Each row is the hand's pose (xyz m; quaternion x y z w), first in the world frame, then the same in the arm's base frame.
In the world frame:
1: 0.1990 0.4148 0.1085 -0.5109 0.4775 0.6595 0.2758
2: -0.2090 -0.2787 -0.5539 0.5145 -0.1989 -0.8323 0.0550
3: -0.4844 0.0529 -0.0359 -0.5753 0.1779 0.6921 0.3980
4: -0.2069 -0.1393 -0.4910 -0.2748 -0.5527 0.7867 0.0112
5: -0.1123 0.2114 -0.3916 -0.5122 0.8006 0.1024 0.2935
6: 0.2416 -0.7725 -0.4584 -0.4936 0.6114 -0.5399 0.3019
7: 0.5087 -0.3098 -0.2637 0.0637 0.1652 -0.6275 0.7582
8: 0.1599 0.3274 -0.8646 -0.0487 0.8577 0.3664 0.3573
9: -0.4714 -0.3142 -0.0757 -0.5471 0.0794 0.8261 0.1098
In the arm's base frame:
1: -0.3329 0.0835 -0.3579 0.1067 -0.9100 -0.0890 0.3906
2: -0.5960 0.1980 0.6441 -0.1865 -0.7873 -0.4293 0.4013
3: -0.6493 0.6207 0.1219 0.2572 -0.8627 -0.3495 0.2596
4: -0.6331 0.1951 0.4957 0.1220 0.4165 0.8928 0.1205
5: -0.7043 0.0853 0.1426 0.3085 -0.6215 0.4121 0.5906
6: 0.0033 0.0434 0.9142 0.5968 -0.0340 0.5546 0.5788
7: 0.0346 -0.1733 0.3895 -0.8055 -0.1165 -0.5323 0.2329
8: -0.8659 -0.4306 0.2807 0.0383 -0.8195 0.5405 0.1867
9: -0.4682 0.6875 0.4370 -0.0242 -0.8021 -0.5123 0.3059

